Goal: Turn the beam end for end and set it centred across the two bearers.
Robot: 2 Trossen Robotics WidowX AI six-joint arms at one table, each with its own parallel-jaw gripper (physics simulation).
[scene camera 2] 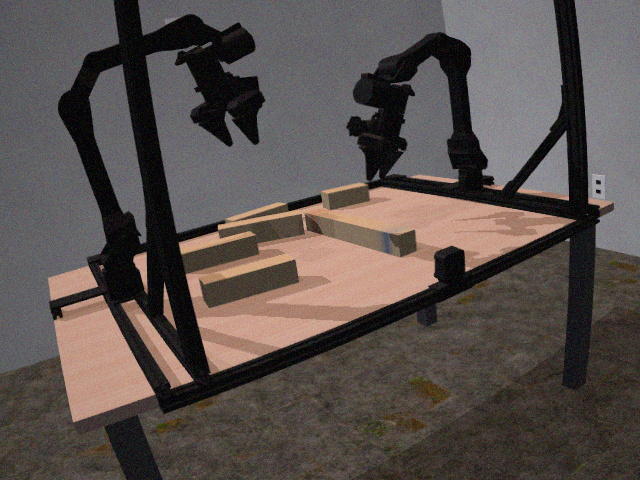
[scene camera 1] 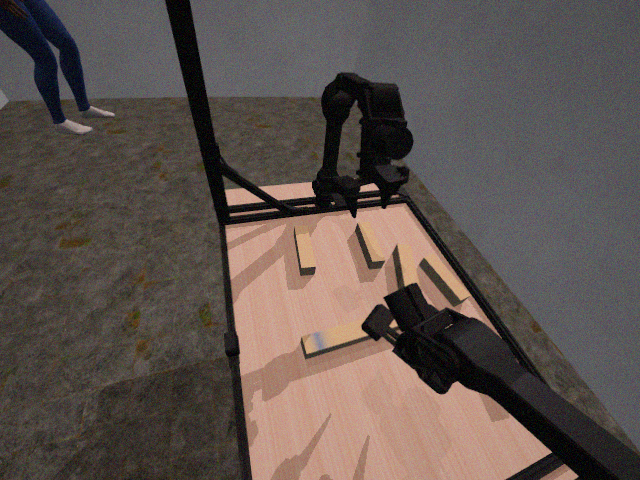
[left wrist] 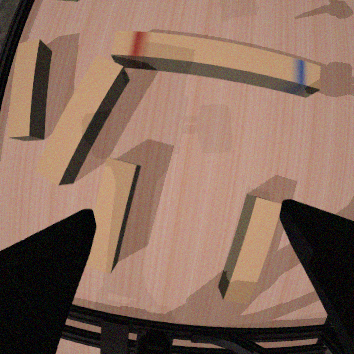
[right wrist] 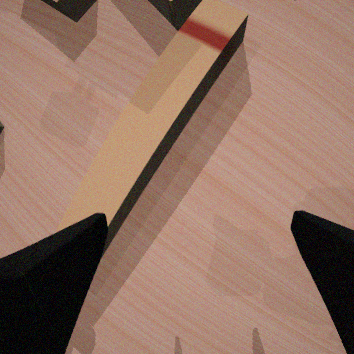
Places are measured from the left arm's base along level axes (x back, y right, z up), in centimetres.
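Pixels of known places: left gripper, fingertip midpoint: [scene camera 2: 243, 144] [scene camera 1: 369, 212] [left wrist: 188, 214]; right gripper, fingertip midpoint: [scene camera 2: 375, 179] [scene camera 1: 395, 345] [right wrist: 201, 222]; left arm's base, origin of the base link: [scene camera 2: 125, 296] [scene camera 1: 322, 202] [left wrist: 153, 342]; right arm's base, origin of the base link: [scene camera 2: 471, 190].
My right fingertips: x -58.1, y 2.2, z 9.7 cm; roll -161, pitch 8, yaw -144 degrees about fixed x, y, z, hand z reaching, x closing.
For each thing: its top centre in the pictures, then the offset to it from my right fingertips.
- beam, middle of its top: [right wrist: 120, 158] [left wrist: 222, 53] [scene camera 2: 353, 220] [scene camera 1: 367, 326] dx +7.9, dy +1.4, dz -7.2 cm
- slanted block, middle of its top: [left wrist: 75, 117] [scene camera 2: 258, 219] [scene camera 1: 408, 269] dx +21.2, dy -18.5, dz -6.6 cm
- further block, middle of its top: [scene camera 2: 344, 187] dx -10.1, dy -28.9, dz -6.9 cm
The beam [scene camera 1: 336, 338] [scene camera 2: 351, 229] [left wrist: 220, 55] [right wrist: 130, 145] lies flat on the table, its blue-banded end at the left in scene camera 1, its red band [left wrist: 138, 44] [right wrist: 205, 35] at the other end. Two roughly parallel blocks, apparently the bearers, stand apart: one [scene camera 1: 306, 250] [scene camera 2: 253, 279] [left wrist: 257, 240], the other [scene camera 1: 371, 245] [scene camera 2: 222, 250] [left wrist: 114, 215]. My left gripper [scene camera 1: 369, 210] [scene camera 2: 242, 143] [left wrist: 188, 214] is open and empty, high above them. My right gripper [scene camera 1: 391, 312] [scene camera 2: 376, 177] [right wrist: 201, 222] is open above the table beside the beam, hiding its red end in scene camera 1.
A slanted block [scene camera 1: 405, 263] [scene camera 2: 263, 228] [left wrist: 82, 122] lies with one end close against the beam's red end. Another block [scene camera 1: 444, 281] [left wrist: 25, 90] lies beside it, near the frame rail. A further block [scene camera 2: 345, 196] lies beyond the beam in scene camera 2. Black rails edge the table.
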